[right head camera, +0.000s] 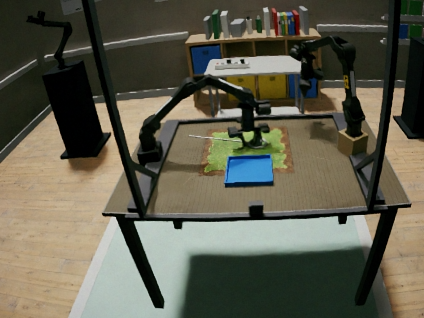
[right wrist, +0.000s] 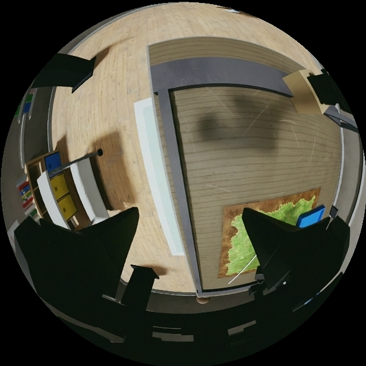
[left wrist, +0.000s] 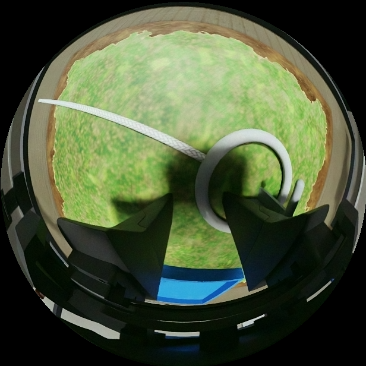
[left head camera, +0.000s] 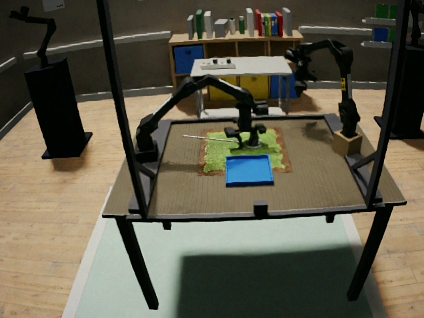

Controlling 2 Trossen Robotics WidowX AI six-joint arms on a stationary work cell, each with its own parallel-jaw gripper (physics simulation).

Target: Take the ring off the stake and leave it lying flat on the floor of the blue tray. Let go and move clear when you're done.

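Seen in the pictures: left gripper, fingertip midpoint: [right head camera: 249, 146] [left head camera: 245, 146]; right gripper, fingertip midpoint: [right head camera: 304, 92] [left head camera: 298, 93]; left arm's base at its link origin: [right head camera: 148, 147] [left head camera: 145, 147]; right arm's base at its link origin: [right head camera: 353, 133] [left head camera: 348, 133].
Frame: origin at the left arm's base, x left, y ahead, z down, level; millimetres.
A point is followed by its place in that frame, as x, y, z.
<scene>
The light grey ring [left wrist: 250, 135] [left head camera: 256, 147] @[7, 506, 64] is over the green mat. A white braided rod or rope [left wrist: 130, 125] [left head camera: 210, 138] @[130, 301, 65] runs from near its left side. The stake [left wrist: 297, 195] shows as a short grey post just right of the ring; its foot is hidden, and I cannot tell if the ring encircles it. My left gripper [left wrist: 198, 197] [left head camera: 248, 142] @[35, 458, 70] is partly open and empty over the mat; its right finger overlaps the ring in view. The blue tray [left head camera: 249, 170] @[-169, 444, 64] [right head camera: 249, 170] @[-167, 441, 65] [left wrist: 190, 289] is empty, in front of the mat. My right gripper [right wrist: 192, 213] is open and empty, high at the right back.
The green and brown mat [left head camera: 215, 162] @[-75, 308, 70] [right wrist: 240, 250] lies mid-table behind the tray. A cardboard-coloured block [left head camera: 347, 143] @[-148, 898, -10] [right head camera: 352, 142] @[-151, 900, -14] is at the right arm's base. Dark frame posts [left head camera: 120, 100] @[-396, 26, -402] [left head camera: 390, 100] @[-483, 857, -373] rise at the table's sides. A white side table [left head camera: 260, 65] stands behind.
</scene>
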